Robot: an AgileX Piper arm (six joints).
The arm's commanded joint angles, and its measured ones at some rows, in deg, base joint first. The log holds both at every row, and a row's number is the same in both.
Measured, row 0: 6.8, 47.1, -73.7, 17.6, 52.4, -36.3
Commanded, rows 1 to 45: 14.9, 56.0, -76.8, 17.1, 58.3, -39.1; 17.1, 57.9, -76.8, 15.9, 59.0, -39.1; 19.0, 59.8, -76.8, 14.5, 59.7, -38.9; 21.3, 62.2, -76.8, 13.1, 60.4, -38.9; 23.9, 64.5, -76.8, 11.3, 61.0, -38.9; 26.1, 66.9, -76.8, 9.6, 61.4, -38.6; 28.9, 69.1, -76.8, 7.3, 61.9, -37.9; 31.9, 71.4, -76.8, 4.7, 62.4, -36.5; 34.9, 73.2, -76.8, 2.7, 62.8, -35.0; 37.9, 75.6, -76.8, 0.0, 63.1, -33.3; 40.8, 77.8, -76.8, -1.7, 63.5, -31.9; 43.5, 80.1, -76.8, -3.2, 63.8, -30.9; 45.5, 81.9, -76.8, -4.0, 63.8, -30.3; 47.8, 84.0, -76.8, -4.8, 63.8, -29.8; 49.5, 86.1, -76.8, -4.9, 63.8, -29.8; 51.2, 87.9, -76.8, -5.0, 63.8, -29.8; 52.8, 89.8, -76.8, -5.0, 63.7, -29.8; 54.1, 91.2, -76.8, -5.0, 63.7, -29.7; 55.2, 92.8, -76.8, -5.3, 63.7, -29.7; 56.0, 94.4, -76.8, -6.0, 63.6, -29.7; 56.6, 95.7, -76.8, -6.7, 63.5, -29.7; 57.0, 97.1, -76.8, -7.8, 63.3, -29.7; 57.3, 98.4, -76.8, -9.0, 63.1, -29.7; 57.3, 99.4, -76.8, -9.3, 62.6, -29.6; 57.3, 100.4, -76.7, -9.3, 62.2, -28.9; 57.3, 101.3, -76.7, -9.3, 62.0, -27.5; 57.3, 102.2, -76.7, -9.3, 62.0, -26.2; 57.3, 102.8, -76.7, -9.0, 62.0, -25.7; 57.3, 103.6, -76.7, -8.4, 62.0, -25.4; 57.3, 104.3, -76.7, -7.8, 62.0, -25.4; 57.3, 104.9, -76.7, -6.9, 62.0, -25.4; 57.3, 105.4, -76.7, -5.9, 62.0, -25.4; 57.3, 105.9, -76.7, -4.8, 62.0, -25.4; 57.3, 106.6, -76.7, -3.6, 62.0, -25.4; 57.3, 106.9, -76.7, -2.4, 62.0, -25.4; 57.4, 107.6, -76.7, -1.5, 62.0, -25.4; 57.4, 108.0, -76.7, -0.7, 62.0, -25.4; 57.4, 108.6, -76.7, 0.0, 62.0, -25.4; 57.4, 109.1, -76.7, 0.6, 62.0, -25.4; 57.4, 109.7, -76.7, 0.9, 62.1, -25.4; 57.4, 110.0, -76.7, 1.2, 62.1, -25.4; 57.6, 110.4, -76.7, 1.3, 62.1, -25.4; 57.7, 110.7, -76.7, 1.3, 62.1, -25.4; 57.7, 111.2, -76.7, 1.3, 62.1, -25.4; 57.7, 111.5, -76.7, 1.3, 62.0, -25.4
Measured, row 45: 57.4, 110.5, -76.6, 0.8, 62.3, -25.5
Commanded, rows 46 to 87: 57.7, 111.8, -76.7, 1.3, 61.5, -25.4; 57.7, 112.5, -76.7, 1.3, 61.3, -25.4; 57.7, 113.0, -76.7, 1.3, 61.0, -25.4; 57.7, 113.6, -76.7, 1.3, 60.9, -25.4; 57.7, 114.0, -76.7, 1.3, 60.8, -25.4; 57.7, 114.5, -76.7, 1.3, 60.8, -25.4; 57.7, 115.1, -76.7, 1.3, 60.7, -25.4; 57.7, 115.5, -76.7, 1.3, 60.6, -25.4; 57.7, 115.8, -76.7, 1.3, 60.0, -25.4; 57.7, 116.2, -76.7, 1.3, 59.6, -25.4; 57.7, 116.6, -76.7, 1.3, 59.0, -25.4; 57.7, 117.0, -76.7, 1.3, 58.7, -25.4; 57.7, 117.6, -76.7, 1.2, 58.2, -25.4; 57.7, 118.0, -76.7, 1.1, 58.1, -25.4; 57.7, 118.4, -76.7, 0.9, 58.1, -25.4; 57.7, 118.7, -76.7, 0.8, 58.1, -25.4; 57.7, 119.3, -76.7, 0.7, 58.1, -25.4; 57.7, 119.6, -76.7, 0.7, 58.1, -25.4; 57.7, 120.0, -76.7, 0.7, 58.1, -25.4; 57.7, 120.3, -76.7, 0.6, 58.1, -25.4; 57.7, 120.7, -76.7, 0.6, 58.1, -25.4; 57.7, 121.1, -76.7, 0.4, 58.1, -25.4; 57.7, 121.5, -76.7, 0.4, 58.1, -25.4; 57.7, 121.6, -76.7, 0.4, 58.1, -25.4; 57.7, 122.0, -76.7, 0.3, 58.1, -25.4; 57.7, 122.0, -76.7, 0.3, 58.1, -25.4; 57.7, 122.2, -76.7, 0.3, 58.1, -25.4; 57.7, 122.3, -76.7, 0.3, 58.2, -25.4; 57.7, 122.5, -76.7, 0.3, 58.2, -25.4; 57.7, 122.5, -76.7, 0.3, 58.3, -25.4; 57.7, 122.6, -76.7, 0.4, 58.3, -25.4; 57.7, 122.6, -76.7, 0.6, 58.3, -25.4; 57.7, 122.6, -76.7, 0.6, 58.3, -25.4; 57.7, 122.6, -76.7, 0.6, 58.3, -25.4; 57.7, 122.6, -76.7, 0.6, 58.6, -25.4; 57.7, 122.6, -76.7, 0.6, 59.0, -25.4; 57.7, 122.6, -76.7, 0.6, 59.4, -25.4; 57.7, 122.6, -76.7, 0.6, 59.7, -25.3; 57.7, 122.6, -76.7, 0.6, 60.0, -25.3; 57.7, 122.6, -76.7, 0.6, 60.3, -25.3; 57.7, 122.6, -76.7, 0.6, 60.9, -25.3; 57.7, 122.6, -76.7, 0.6, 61.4, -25.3
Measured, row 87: 57.7, 121.0, -77.4, 0.0, 59.3, -25.3
